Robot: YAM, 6 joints.
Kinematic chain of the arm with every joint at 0, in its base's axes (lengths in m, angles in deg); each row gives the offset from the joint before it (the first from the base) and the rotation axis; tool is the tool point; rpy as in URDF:
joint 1: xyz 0 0 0.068 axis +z
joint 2: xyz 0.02 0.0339 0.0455 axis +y
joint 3: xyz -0.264 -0.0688 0 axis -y
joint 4: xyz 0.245 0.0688 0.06 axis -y
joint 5: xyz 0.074 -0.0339 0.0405 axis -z
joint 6: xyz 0.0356 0 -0.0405 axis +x
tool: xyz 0 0 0 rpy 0 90 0
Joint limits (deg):
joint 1: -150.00..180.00
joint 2: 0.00..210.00
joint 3: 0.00..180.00
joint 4: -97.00..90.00
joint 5: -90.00..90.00
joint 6: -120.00..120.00
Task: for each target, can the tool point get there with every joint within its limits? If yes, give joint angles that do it. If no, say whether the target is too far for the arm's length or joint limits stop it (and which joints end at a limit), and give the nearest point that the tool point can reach.
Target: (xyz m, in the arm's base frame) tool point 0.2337 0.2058 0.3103
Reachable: yes | joints 38.69 78.53 63.11 -15.42 -24.21 -6.21
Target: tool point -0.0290 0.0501 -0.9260
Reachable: no: too far | nearest point -0.0873 0.1508 -0.3726 | short by 0.565 m
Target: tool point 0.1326 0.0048 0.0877
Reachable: yes | joints -7.75 71.66 13.74 -24.83 -39.48 59.60
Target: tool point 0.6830 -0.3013 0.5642
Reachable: no: too far | nearest point 0.5049 -0.2227 0.4434 | short by 0.229 m
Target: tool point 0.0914 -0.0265 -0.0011
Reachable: yes | joints -34.29 159.01 35.20 -73.44 -56.30 31.29
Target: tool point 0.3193 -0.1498 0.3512
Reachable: yes | joints -20.83 86.41 65.93 22.67 48.09 19.64
